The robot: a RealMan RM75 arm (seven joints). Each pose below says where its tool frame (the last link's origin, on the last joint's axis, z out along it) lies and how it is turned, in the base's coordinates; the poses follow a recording.
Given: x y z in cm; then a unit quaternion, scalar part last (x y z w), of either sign.
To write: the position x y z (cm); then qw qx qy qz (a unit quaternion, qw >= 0). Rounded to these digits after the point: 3 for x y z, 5 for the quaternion.
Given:
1: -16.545 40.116 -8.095 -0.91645 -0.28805 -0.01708 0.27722
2: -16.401 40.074 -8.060 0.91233 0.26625 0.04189 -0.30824
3: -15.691 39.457 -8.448 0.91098 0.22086 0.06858 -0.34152
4: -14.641 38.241 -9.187 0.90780 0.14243 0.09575 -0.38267
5: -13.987 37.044 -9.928 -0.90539 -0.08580 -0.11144 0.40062
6: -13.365 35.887 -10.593 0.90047 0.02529 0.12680 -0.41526
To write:
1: -16.545 40.116 -8.095 0.27722 -0.91645 -0.28805 -0.01708
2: -16.401 40.074 -8.060 0.30824 -0.91233 -0.26625 -0.04189
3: -15.691 39.457 -8.448 0.34152 -0.91098 -0.22086 -0.06858
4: -14.641 38.241 -9.187 0.38267 -0.90780 -0.14243 -0.09575
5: -13.987 37.044 -9.928 0.40062 -0.90539 -0.08580 -0.11144
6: -13.365 35.887 -10.593 0.41526 -0.90047 -0.02529 -0.12680
